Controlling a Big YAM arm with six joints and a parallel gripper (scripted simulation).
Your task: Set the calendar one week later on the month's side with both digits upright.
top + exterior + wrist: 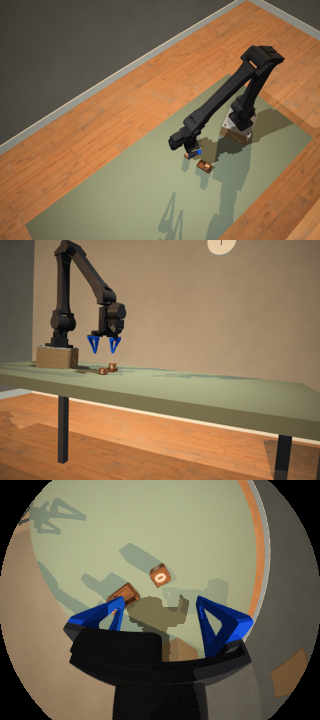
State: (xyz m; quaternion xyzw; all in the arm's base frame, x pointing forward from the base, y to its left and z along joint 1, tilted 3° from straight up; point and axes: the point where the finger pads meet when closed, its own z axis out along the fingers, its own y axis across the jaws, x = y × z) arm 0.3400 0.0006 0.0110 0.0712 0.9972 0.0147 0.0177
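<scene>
Right now my hand is 9 cm above the brown digit cube. Also, from my hand: brown tray: 10 cm to the left, 10 cm below, 5 cm behind.
</scene>
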